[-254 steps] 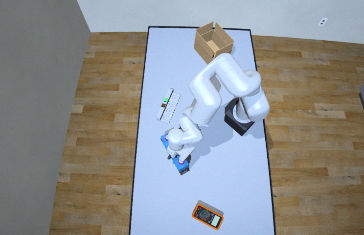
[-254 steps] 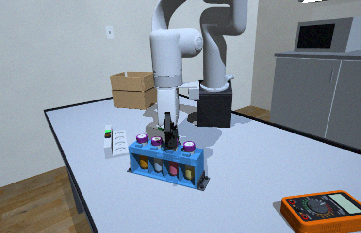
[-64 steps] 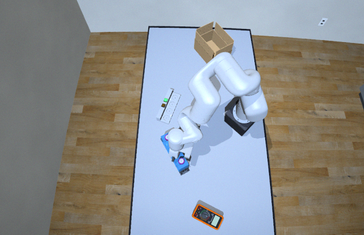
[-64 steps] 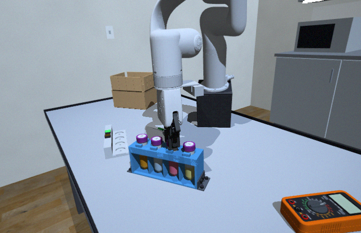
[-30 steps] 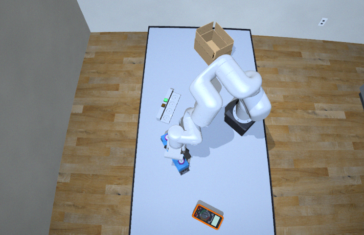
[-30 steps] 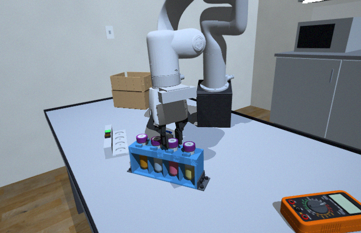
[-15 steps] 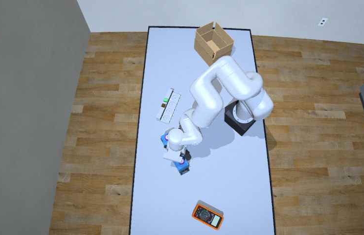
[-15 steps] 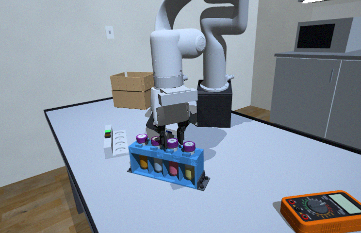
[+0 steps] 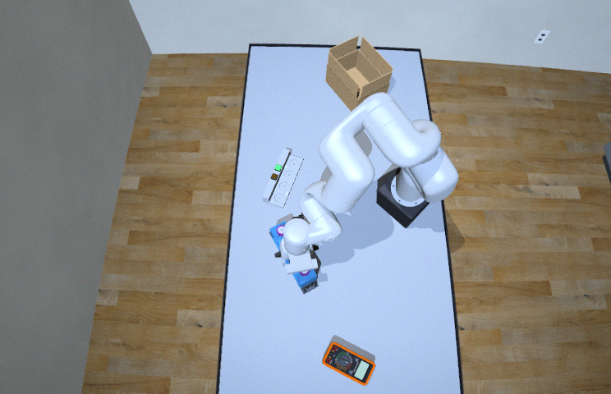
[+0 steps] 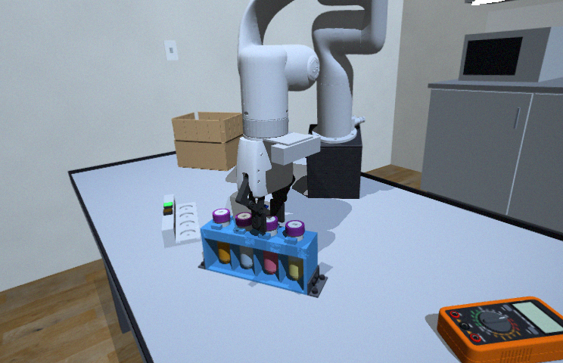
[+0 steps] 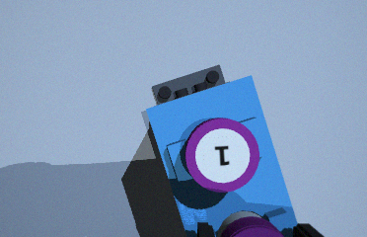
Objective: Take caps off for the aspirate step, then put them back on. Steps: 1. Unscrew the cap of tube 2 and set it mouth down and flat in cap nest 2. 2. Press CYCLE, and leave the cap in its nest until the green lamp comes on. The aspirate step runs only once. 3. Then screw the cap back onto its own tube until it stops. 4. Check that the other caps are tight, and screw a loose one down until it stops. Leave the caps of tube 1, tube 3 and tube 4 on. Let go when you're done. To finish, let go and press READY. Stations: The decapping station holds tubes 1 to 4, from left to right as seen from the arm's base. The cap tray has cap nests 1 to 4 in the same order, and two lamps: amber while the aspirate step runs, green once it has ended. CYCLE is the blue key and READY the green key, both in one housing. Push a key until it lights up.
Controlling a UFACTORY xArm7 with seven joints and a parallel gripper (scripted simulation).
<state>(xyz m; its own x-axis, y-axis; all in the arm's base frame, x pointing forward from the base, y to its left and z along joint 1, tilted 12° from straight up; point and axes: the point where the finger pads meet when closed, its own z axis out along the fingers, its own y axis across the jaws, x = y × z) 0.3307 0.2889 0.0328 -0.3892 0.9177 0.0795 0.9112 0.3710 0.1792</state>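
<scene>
Right now my hand is 10 mm above the purple cap marked 2. Round my hand: cap 3: 30 mm ahead, 40 mm to the right, 20 mm below; then cap marked 1: 30 mm behind, 40 mm to the left, 20 mm below; then cap 4: 70 mm ahead, 80 mm to the right, 20 mm below.
</scene>
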